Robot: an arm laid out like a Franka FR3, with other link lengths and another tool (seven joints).
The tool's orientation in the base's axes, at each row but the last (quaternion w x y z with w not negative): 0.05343 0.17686 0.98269 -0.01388; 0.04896 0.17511 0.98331 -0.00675; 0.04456 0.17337 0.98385 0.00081; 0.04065 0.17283 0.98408 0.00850; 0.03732 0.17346 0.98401 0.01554; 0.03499 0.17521 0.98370 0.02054
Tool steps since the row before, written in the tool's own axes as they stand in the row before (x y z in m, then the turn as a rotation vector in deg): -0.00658 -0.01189 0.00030 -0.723 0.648 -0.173; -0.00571 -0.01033 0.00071 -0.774 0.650 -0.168; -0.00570 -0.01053 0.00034 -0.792 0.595 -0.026; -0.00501 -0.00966 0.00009 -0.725 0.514 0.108; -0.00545 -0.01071 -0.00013 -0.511 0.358 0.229; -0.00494 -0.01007 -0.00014 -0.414 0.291 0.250
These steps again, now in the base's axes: 0.00201 -0.01343 0.00052 0.883 0.365 0.246; 0.00183 -0.01168 -0.00018 0.931 0.349 0.246; 0.00177 -0.01185 -0.00002 0.942 0.289 0.105; 0.00142 -0.01079 0.00000 0.863 0.236 -0.036; 0.00145 -0.01193 0.00003 0.619 0.165 -0.178; 0.00116 -0.01116 -0.00009 0.506 0.137 -0.208
